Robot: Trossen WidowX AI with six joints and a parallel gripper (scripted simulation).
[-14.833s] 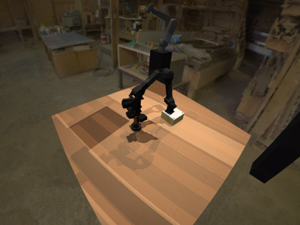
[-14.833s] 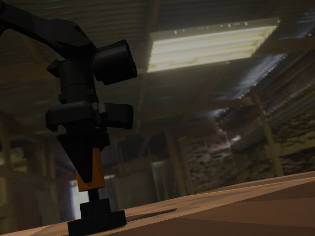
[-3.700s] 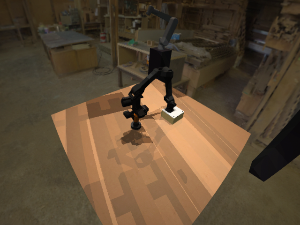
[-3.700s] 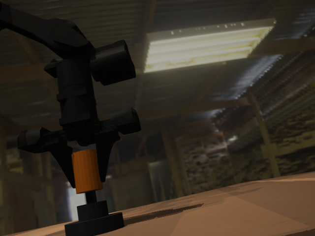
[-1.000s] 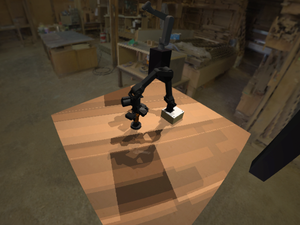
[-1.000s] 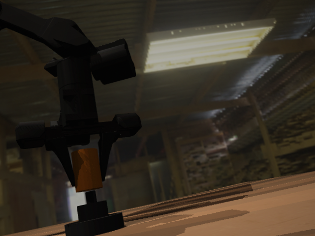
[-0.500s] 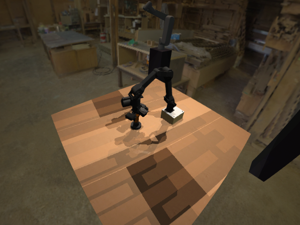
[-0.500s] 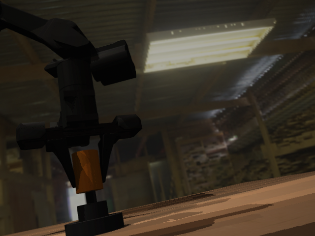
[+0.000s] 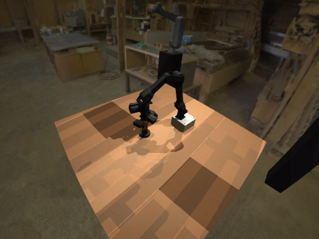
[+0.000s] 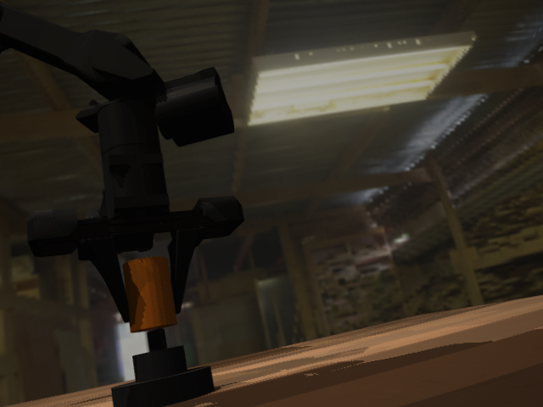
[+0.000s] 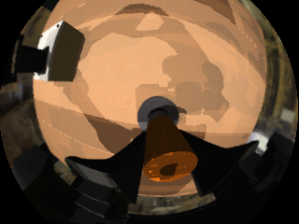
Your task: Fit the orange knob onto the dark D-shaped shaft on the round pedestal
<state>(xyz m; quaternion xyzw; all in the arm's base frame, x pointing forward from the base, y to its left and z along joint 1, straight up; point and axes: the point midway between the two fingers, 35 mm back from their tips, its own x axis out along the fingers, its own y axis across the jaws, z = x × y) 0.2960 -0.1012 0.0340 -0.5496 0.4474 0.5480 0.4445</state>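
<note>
The orange knob is 2 cm above my gripper tip. The rest, counted from my gripper tip: pedestal: 4 cm below.
</note>
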